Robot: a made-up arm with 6 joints.
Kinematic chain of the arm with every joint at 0, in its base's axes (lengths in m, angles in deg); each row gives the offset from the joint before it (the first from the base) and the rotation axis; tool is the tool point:
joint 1: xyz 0 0 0.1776 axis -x
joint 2: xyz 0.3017 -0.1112 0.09 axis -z
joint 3: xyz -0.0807 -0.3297 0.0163 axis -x
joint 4: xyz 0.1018 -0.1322 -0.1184 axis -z
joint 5: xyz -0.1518 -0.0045 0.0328 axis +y
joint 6: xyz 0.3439 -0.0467 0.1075 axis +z
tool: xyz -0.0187 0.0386 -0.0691
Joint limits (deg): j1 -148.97..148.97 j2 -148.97..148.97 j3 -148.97..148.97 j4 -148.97..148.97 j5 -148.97..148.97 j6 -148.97..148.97
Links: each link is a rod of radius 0.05 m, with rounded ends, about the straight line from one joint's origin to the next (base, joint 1, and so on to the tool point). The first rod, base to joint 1, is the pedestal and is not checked.
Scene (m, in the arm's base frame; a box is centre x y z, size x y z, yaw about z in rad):
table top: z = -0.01
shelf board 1: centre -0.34 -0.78 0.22 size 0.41 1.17 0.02 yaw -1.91
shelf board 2: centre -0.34 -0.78 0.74 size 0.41 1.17 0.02 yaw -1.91
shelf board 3: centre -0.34 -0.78 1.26 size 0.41 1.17 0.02 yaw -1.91
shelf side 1: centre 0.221 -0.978 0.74 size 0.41 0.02 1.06 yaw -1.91
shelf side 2: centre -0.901 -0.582 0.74 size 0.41 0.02 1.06 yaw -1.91
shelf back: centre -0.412 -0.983 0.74 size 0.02 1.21 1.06 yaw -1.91
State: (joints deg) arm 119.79 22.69 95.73 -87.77 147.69 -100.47
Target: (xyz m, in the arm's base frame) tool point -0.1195 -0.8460 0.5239
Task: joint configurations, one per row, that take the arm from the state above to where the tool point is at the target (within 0.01 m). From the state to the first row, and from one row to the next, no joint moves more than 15 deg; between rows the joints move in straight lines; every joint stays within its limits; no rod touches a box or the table.
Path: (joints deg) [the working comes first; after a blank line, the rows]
Joints at the target: 26.72 30.85 32.79 -87.29 110.70 -100.24
Straight joint move there: touches shelf board 2.

1: 109.75 25.64 82.74 -88.30 133.83 -100.05
2: 99.72 28.59 69.74 -88.84 119.97 -99.63
3: 89.68 31.54 56.75 -89.37 106.10 -99.21
4: 79.64 34.49 43.75 -89.91 92.24 -98.79
5: 69.61 37.44 30.76 -90.44 78.38 -98.37
6: 59.57 40.39 17.76 -90.97 64.52 -97.95
7: 51.36 38.00 21.52 -90.05 76.06 -98.52
8: 43.14 35.62 25.28 -89.13 87.61 -99.09
9: 34.93 33.24 29.04 -88.21 99.16 -99.67
10: 26.72 30.85 32.79 -87.29 110.70 -100.24

